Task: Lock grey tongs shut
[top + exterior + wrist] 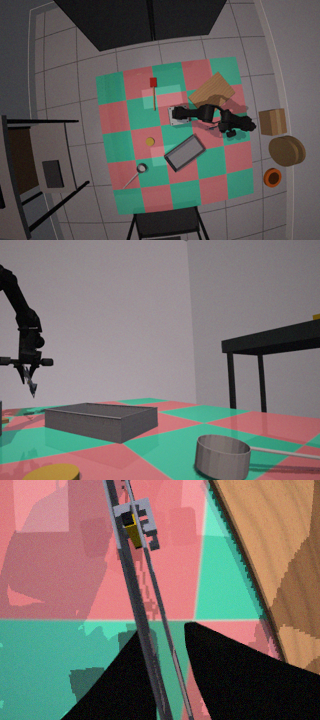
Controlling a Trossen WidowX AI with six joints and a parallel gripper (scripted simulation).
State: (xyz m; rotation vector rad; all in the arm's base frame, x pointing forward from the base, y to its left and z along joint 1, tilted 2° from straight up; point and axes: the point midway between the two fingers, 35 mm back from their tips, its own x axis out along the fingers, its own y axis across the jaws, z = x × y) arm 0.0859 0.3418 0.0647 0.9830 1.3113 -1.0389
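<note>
My gripper tip is 20 mm short of the yellow lock piece, 40 mm to the left of it and 10 mm below it. From my gripper tip the other things lie so: wooden board: 240 mm behind, 10 mm to the right, 120 mm below; yellow disc: 130 mm ahead, 560 mm to the right, 120 mm below; grey roasting tin: 240 mm ahead, 280 mm to the right, 100 mm below.
</note>
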